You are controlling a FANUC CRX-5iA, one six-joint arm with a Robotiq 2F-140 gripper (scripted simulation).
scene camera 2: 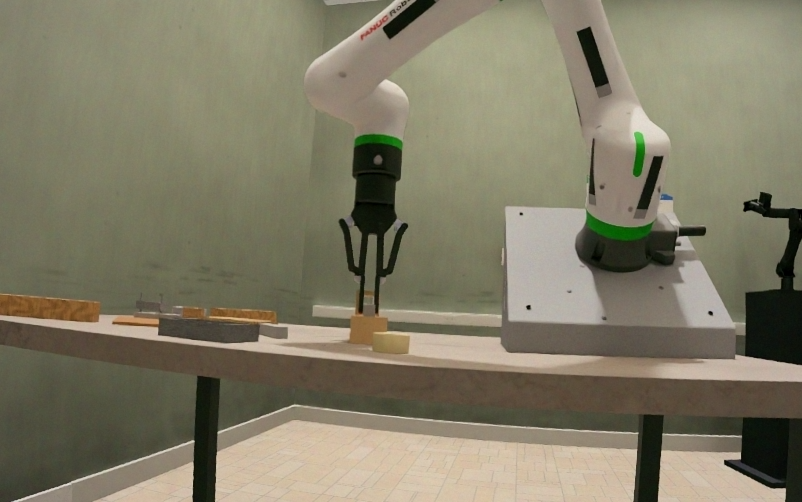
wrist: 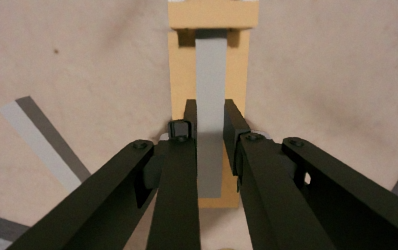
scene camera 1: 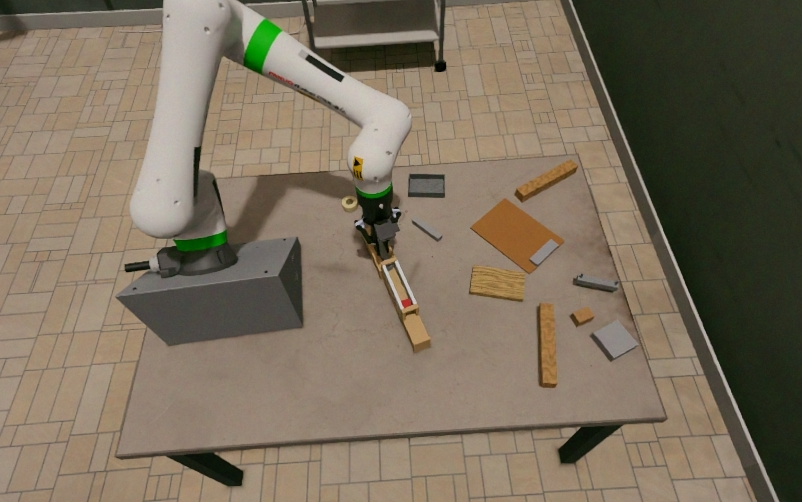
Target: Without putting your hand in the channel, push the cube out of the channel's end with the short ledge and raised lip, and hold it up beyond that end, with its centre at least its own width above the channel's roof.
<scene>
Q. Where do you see a grey tray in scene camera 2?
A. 218, 331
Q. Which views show my gripper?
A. Scene camera 2, the wrist view and scene camera 1: all of them.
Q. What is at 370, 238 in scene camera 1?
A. My gripper.
</scene>
